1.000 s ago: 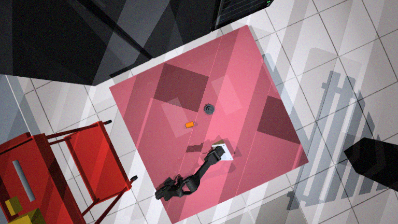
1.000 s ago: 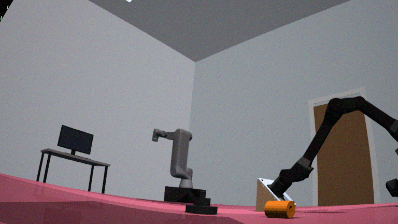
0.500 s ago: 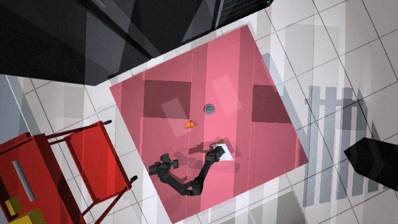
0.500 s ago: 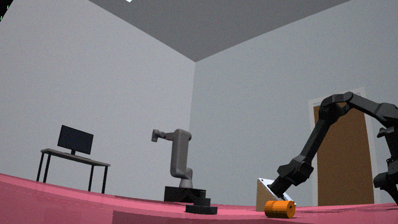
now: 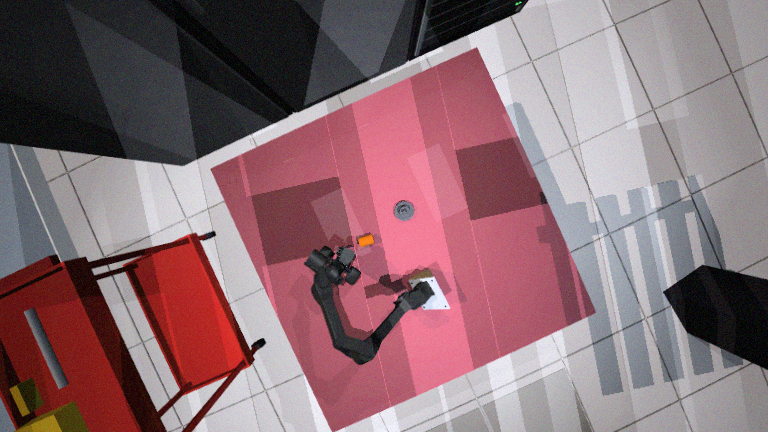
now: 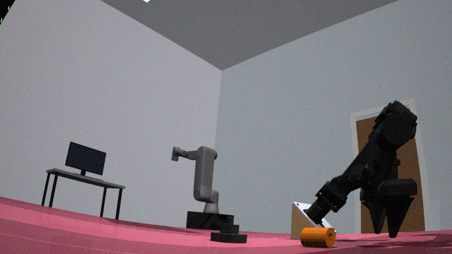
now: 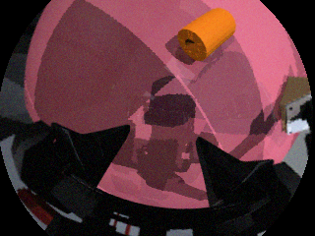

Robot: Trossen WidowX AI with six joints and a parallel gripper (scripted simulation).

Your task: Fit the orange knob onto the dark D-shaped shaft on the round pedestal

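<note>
My gripper tip is 2 cm short of the orange knob and 13 cm to the left of it. Round my gripper tip: dark round pedestal (4 cm ahead, 34 cm to the right, 1 cm above).
</note>
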